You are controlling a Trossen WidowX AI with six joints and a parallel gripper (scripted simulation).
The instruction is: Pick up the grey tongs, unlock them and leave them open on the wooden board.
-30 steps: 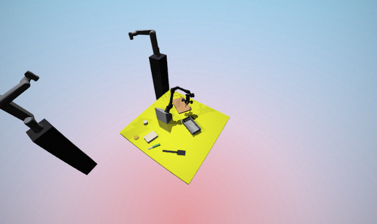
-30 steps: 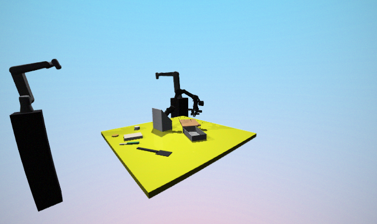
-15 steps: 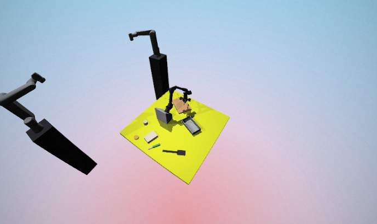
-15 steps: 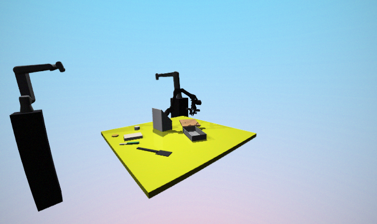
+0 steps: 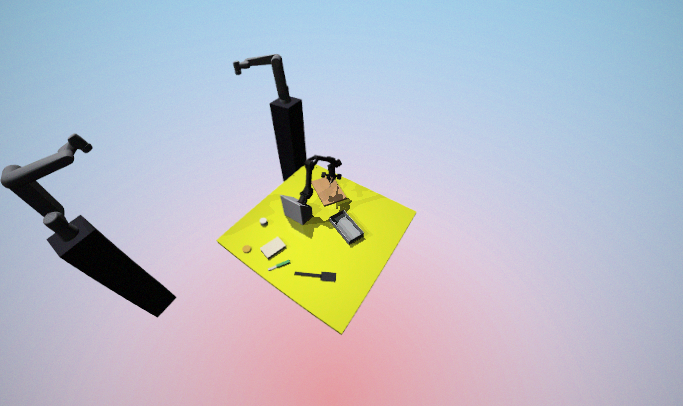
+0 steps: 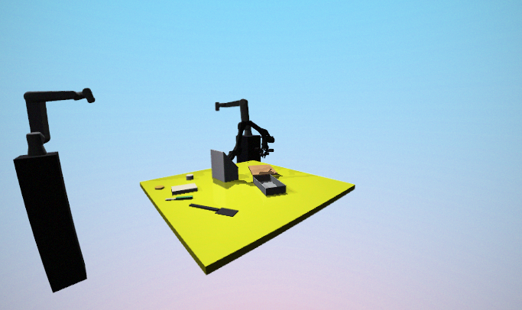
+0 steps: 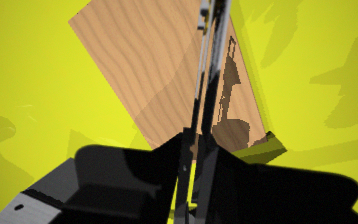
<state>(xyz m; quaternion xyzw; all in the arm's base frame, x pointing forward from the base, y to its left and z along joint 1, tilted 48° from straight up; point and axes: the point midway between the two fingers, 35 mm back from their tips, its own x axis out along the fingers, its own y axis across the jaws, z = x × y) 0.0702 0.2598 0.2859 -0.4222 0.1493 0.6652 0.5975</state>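
My gripper tip is now 130 mm above the wooden board, 40 mm past it and 10 mm to the right of it. From my gripper tip the other things lie so: beige slab: 800 mm to the right, 120 mm below, 90 mm behind; then black spatula: 820 mm to the right, 360 mm ahead, 130 mm below; then grey roasting tin: 330 mm ahead, 310 mm to the right, 110 mm below.
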